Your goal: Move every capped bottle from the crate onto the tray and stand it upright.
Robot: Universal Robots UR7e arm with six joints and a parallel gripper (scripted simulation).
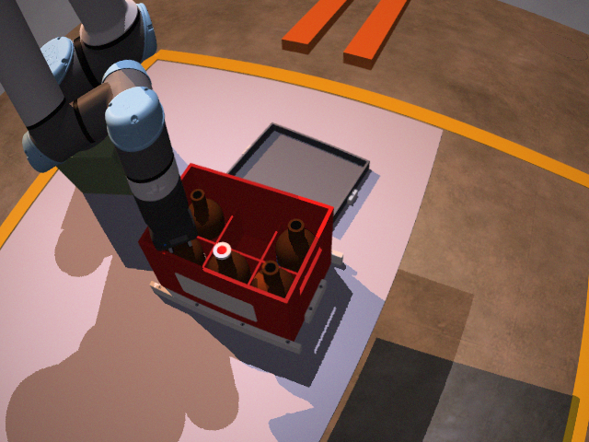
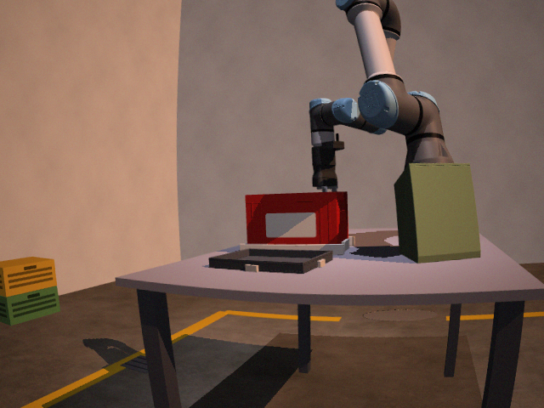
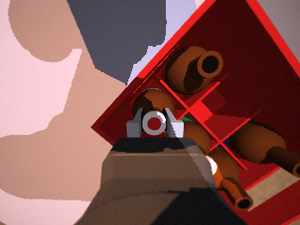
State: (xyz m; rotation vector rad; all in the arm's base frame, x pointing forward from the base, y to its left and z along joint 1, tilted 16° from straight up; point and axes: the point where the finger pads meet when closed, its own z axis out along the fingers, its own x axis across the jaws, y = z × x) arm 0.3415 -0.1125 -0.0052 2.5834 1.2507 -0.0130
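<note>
Right now my hand is 60 mm above the capped brown bottle. The rest, counted from my hand: red crate: 80 mm ahead, 60 mm below, 50 mm to the left; then open bottle: 80 mm to the left, 60 mm below, 10 mm behind; then dark tray: 320 mm to the left, 130 mm below, 50 mm ahead.
</note>
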